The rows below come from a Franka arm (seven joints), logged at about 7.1 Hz.
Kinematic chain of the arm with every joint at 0, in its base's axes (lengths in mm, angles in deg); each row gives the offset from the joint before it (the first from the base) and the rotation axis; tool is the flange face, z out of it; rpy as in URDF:
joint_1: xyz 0 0 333 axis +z
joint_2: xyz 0 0 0 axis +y
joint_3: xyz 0 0 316 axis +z
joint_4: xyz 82.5 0 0 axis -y
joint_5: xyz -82.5 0 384 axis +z
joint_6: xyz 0 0 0 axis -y
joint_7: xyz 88 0 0 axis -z
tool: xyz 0 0 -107 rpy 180 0 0
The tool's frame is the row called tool.
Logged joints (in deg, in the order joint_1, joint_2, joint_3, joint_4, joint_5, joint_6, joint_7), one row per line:
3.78, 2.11, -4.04, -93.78, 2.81, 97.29, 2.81
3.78, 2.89, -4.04, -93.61, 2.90, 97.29, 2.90
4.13, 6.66, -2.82, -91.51, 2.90, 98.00, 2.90
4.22, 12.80, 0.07, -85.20, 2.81, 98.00, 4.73
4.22, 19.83, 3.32, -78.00, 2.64, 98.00, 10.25
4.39, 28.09, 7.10, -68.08, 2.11, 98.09, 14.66
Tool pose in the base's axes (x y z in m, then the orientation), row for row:
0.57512, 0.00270, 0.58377, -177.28, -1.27, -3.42
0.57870, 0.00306, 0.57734, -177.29, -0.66, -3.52
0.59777, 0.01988, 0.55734, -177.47, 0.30, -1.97
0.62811, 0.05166, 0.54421, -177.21, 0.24, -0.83
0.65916, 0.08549, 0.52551, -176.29, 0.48, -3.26
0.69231, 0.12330, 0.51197, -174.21, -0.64, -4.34
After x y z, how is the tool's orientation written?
As angles about the fixed x, y, z axes (roll, pitch, yaw), in degrees.
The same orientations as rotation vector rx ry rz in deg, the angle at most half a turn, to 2 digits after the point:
-177.23, 5.24, -2.09
-177.22, 5.42, -1.15
-177.44, 3.06, 0.40
-177.20, 1.29, 0.34
-176.20, 5.04, 0.58
-174.11, 6.55, -1.31

